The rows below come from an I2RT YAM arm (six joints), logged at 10 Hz.
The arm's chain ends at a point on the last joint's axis. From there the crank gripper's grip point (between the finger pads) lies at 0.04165 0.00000 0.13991 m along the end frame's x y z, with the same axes.
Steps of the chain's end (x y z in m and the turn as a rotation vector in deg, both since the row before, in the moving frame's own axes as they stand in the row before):
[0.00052, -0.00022, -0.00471, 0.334, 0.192, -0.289]
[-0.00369, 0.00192, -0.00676, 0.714, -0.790, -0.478]
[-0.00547, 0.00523, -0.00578, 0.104, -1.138, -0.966]
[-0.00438, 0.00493, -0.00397, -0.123, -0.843, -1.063]
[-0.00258, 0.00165, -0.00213, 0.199, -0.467, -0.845]
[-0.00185, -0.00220, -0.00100, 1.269, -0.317, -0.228]
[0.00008, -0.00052, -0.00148, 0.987, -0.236, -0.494]
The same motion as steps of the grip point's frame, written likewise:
[0.00099, -0.00125, -0.00485, 0.334, 0.192, -0.289]
[-0.00563, -0.00017, -0.00621, 0.714, -0.790, -0.478]
[-0.00826, 0.00430, -0.00498, 0.104, -1.138, -0.966]
[-0.00645, 0.00448, -0.00337, -0.123, -0.843, -1.063]
[-0.00373, 0.00056, -0.00180, 0.199, -0.467, -0.845]
[-0.00263, -0.00547, -0.00081, 1.269, -0.317, -0.228]
[-0.00051, -0.00329, -0.00133, 0.987, -0.236, -0.494]

